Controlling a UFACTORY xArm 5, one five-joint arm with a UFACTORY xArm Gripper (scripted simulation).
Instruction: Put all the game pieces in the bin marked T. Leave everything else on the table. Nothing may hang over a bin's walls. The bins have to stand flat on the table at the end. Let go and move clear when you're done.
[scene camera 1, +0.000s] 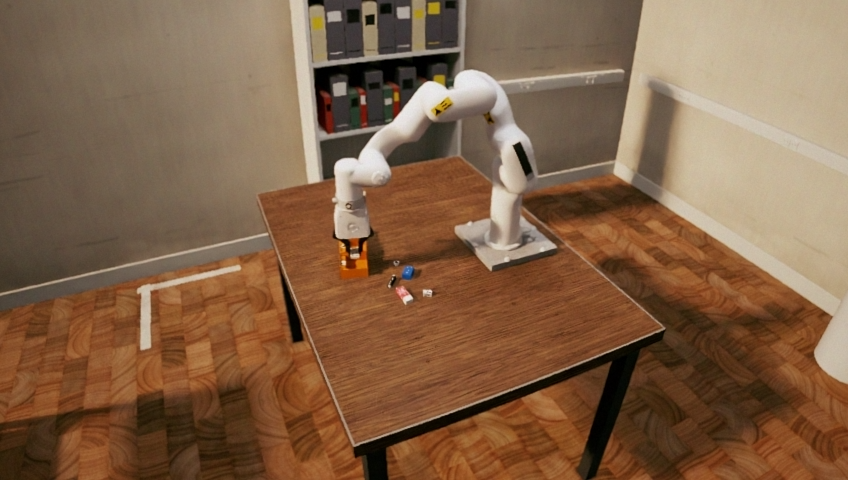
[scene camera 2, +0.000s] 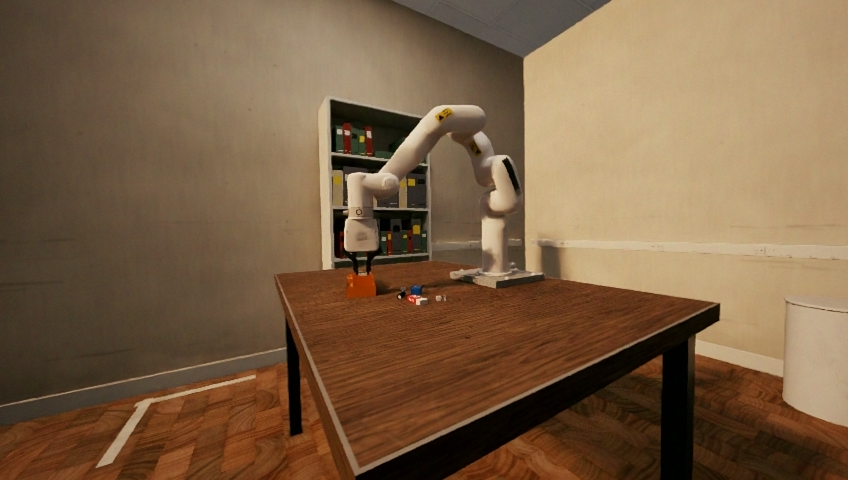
my gripper: scene camera 1; scene camera 2
same spot on my gripper: (scene camera 1: 350, 224) = (scene camera 2: 359, 234)
